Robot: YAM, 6 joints.
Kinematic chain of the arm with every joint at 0, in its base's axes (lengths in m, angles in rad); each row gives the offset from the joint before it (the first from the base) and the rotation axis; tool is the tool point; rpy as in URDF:
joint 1: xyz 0 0 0.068 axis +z
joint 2: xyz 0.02 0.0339 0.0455 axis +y
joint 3: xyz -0.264 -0.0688 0 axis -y
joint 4: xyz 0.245 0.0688 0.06 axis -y
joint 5: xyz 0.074 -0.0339 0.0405 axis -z
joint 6: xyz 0.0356 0 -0.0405 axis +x
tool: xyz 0 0 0 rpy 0 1.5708 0
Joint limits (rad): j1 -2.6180..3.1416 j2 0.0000..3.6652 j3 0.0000..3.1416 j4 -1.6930..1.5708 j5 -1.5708..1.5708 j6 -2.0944..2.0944
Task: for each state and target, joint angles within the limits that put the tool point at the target. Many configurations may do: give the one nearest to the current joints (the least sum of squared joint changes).
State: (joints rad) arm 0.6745 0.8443 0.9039 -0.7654 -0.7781 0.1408
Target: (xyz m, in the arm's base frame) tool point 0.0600 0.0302 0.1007
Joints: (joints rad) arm 0.2041 0.9141 0.1863 -1.0035 -0.5111 0.1408
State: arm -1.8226 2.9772 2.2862 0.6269 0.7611 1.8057
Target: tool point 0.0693 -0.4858 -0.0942
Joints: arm -1.3750 2.8917 1.6650 0.5316 0.8410 1.8057
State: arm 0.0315 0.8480 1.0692 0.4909 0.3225 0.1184
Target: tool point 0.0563 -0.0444 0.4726
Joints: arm -0.4095 0.5406 0.9125 0.4749 0.5404 0.1184
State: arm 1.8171 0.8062 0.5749 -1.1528 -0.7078 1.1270
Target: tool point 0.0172 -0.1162 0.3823
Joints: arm 1.9294 0.0459 1.2597 -1.1518 -0.7658 1.1270
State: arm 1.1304 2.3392 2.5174 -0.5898 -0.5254 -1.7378
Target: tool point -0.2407 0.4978 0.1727
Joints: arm 1.9863 2.5507 2.2953 -0.6863 -0.5724 -1.7378
